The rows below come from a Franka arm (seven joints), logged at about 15 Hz.
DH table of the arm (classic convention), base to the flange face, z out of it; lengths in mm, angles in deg. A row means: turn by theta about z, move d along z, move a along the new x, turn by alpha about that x. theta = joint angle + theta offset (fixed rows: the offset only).
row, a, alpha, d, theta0
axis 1, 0, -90, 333, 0
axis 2, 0, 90, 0, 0
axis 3, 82.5, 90, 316, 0
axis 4, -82.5, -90, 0, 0
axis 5, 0, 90, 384, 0
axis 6, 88, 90, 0, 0
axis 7, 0, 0, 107, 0
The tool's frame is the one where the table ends.
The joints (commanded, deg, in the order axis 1, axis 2, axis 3, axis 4, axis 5, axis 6, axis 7), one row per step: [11.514 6.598 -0.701 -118.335 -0.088 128.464 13.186]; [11.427 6.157 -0.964 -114.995 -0.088 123.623 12.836]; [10.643 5.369 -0.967 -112.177 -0.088 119.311 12.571]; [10.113 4.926 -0.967 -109.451 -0.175 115.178 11.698]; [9.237 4.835 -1.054 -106.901 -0.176 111.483 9.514]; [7.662 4.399 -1.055 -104.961 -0.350 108.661 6.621]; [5.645 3.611 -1.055 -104.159 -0.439 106.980 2.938]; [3.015 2.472 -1.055 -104.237 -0.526 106.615 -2.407]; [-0.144 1.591 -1.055 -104.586 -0.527 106.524 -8.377]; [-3.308 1.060 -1.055 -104.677 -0.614 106.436 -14.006]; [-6.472 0.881 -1.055 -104.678 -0.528 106.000 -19.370]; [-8.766 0.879 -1.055 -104.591 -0.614 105.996 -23.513]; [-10.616 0.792 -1.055 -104.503 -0.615 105.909 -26.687]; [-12.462 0.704 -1.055 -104.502 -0.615 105.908 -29.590]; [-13.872 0.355 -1.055 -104.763 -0.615 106.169 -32.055]
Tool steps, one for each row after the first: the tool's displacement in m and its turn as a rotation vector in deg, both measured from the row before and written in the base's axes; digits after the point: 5 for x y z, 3 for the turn. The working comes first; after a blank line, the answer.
Tool pose at each row, in the base's axes (x y z in m, rotation vector in deg; the steps are taken from these numbers as rounded here): [0.56452 0.10790 0.38381 -179.294 3.620 -5.457]; [0.57009 0.10541 0.40719 -179.597 3.634 -3.852]; [0.57329 0.09787 0.43123 -179.747 4.467 -2.770]; [0.57522 0.09264 0.45165 179.860 -3.885 1.307]; [0.57767 0.08311 0.46797 179.701 -1.980 -0.330]; [0.57897 0.06686 0.48422 179.508 0.161 -1.012]; [0.57778 0.04601 0.49635 179.438 2.795 -1.184]; [0.57507 0.01912 0.50662 179.311 7.075 -0.150]; [0.57153 -0.01258 0.51238 179.071 11.465 0.472]; [0.56790 -0.04410 0.51677 178.627 15.335 0.928]; [0.56324 -0.07510 0.51786 178.406 18.730 0.481]; [0.55995 -0.09773 0.51860 177.957 21.628 0.516]; [0.55626 -0.11572 0.52007 177.653 23.675 0.595]; [0.55196 -0.13351 0.52095 177.382 25.305 0.673]; [0.54730 -0.14675 0.52261 176.993 26.916 1.133]

[0.00557 -0.00249 0.02338 -0.241 1.034 -0.008]; [0.00320 -0.00754 0.02404 -0.123 0.696 -0.530]; [0.00193 -0.00523 0.02042 -0.252 0.939 0.370]; [0.00245 -0.00953 0.01632 -0.181 1.048 1.210]; [0.00130 -0.01625 0.01625 -0.194 0.441 1.365]; [-0.00119 -0.02085 0.01213 -0.038 0.117 1.682]; [-0.00271 -0.02689 0.01027 0.015 -0.647 2.737]; [-0.00354 -0.03170 0.00576 0.005 -0.384 2.810]; [-0.00363 -0.03152 0.00439 -0.140 -0.289 2.488]; [-0.00466 -0.03100 0.00109 0.063 0.306 2.172]; [-0.00329 -0.02263 0.00074 -0.123 -0.026 1.872]; [-0.00369 -0.01799 0.00147 -0.041 -0.047 1.323]; [-0.00430 -0.01779 0.00088 -0.043 -0.049 1.056]; [-0.00466 -0.01324 0.00166 -0.110 -0.306 1.057]
